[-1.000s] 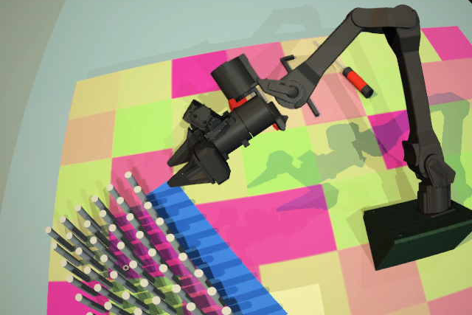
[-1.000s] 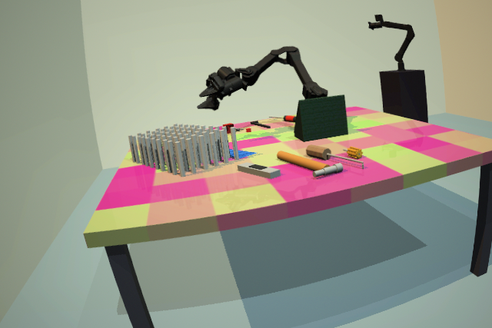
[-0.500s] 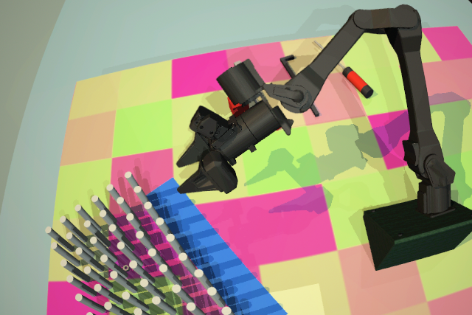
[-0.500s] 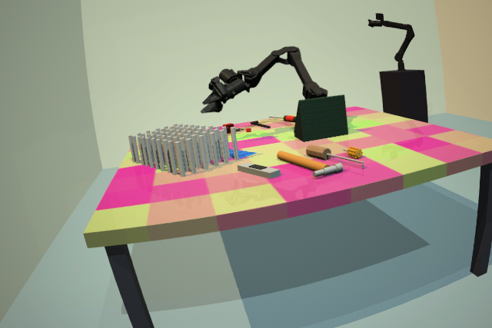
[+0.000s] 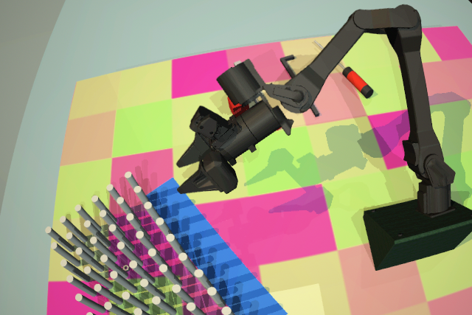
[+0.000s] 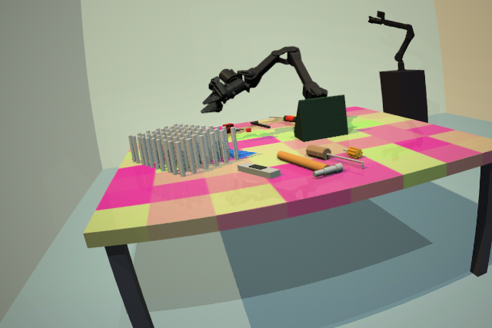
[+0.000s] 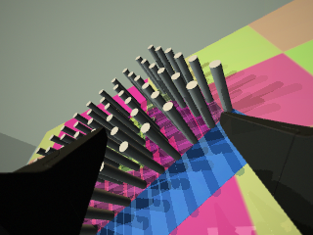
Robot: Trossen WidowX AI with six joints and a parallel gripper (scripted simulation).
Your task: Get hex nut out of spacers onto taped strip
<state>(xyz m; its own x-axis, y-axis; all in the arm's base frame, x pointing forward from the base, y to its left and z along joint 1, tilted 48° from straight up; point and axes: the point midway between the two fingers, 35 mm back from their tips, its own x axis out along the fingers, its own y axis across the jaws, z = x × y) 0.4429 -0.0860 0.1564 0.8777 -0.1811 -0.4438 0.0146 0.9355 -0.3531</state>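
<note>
Now: the wooden-handled awl 580 mm to the left of my gripper tip, 300 mm behind it and 150 mm below it. The rest, counted from my gripper tip: blue taped strip: 160 mm below, 90 mm to the left, 10 mm behind; red block: 260 mm to the right, 150 mm behind, 140 mm below; hex nut: 170 mm ahead, 160 mm below, 100 mm to the left.
</note>
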